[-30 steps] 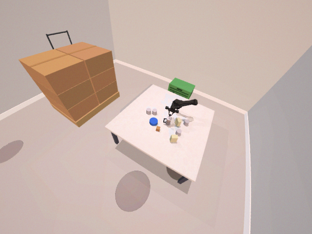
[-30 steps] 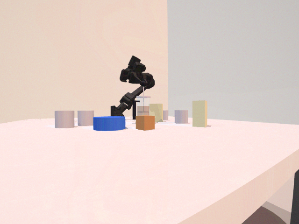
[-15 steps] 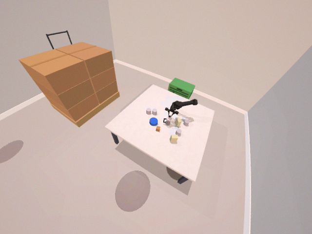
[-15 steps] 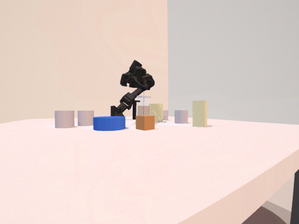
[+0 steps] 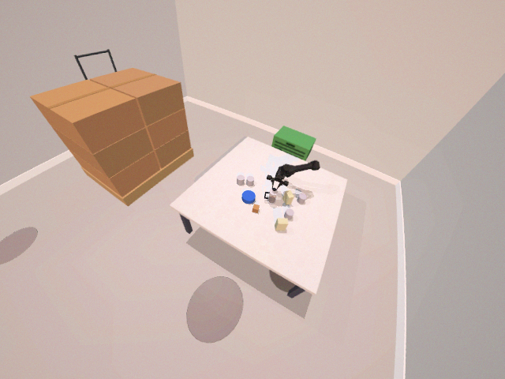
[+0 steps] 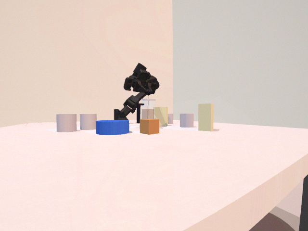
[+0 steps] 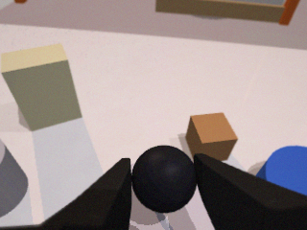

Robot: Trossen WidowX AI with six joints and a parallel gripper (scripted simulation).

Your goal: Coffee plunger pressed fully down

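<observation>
Right now my gripper tip is 10 mm past the coffee press, 20 mm to the left of it and 90 mm above it. The rest, counted from my gripper tip: orange cube: 150 mm ahead, 60 mm to the right, 150 mm below; blue disc: 80 mm ahead, 180 mm to the right, 150 mm below.
</observation>
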